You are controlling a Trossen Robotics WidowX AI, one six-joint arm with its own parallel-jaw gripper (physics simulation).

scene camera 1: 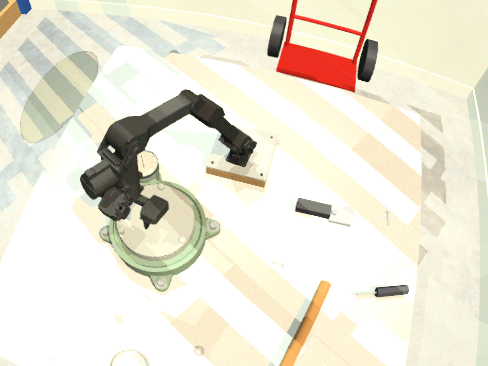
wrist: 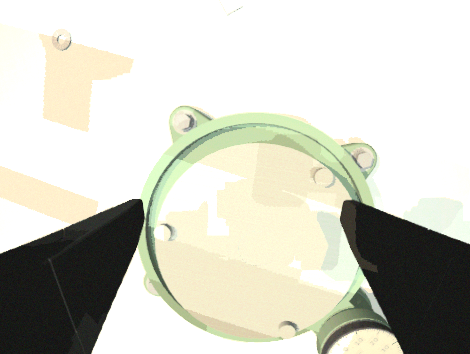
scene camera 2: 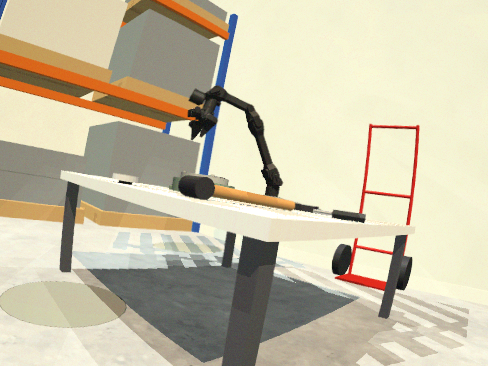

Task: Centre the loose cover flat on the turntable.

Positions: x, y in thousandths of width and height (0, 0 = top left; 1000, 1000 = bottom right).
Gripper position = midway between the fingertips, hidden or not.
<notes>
The gripper (scene camera 1: 272, 602) is open, with nothing in its grasp. Also in view: a cover (scene camera 1: 351, 643). A hammer (scene camera 2: 417, 515) rests on the table. Further things: a turntable (wrist: 414, 386).
The cover also shows in the wrist view (wrist: 529, 679). The gripper also shows in the wrist view (wrist: 518, 592). The wrist view does not show the hammer: it is out of frame.
</notes>
